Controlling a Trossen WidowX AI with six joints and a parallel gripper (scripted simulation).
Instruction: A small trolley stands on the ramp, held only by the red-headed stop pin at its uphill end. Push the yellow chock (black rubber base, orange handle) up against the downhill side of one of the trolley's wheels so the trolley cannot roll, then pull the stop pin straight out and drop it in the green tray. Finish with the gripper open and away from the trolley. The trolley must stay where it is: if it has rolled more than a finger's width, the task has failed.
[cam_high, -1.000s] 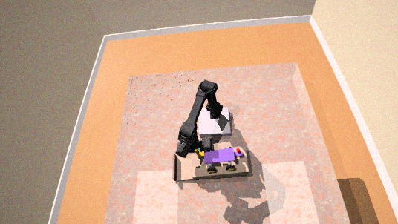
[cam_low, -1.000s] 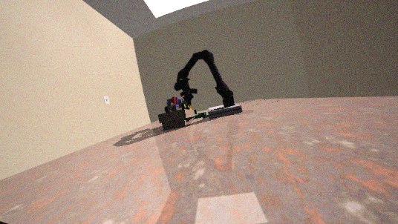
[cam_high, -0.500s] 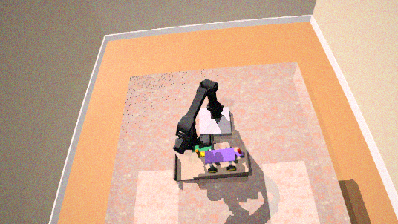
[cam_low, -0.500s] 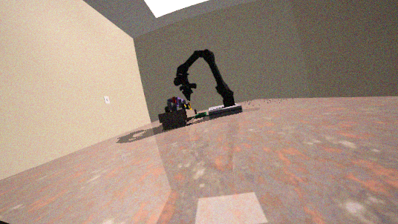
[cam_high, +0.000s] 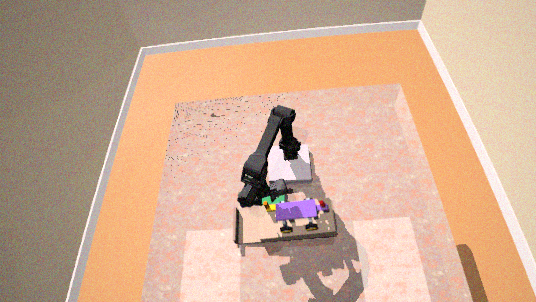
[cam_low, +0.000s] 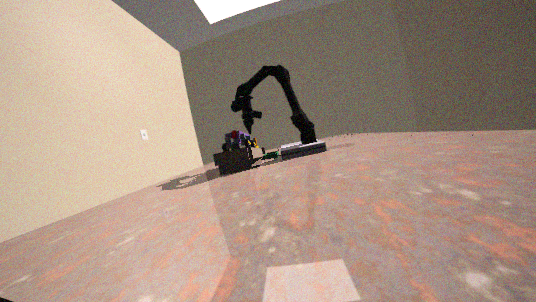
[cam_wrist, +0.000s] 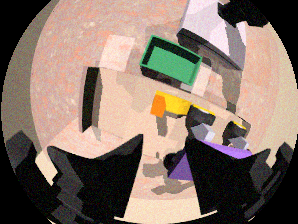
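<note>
My gripper tip is now 23 cm to the right of the red-headed stop pin, 2 cm short of it and 2 cm above it. From my gripper tip the other things lie so: purple trolley: 12 cm to the left, 4 cm below, 4 cm ahead; then ramp: 11 cm to the left, 11 cm below, 4 cm ahead; then yellow chock: 7 cm below, 2 cm to the left, 2 cm behind.
</note>
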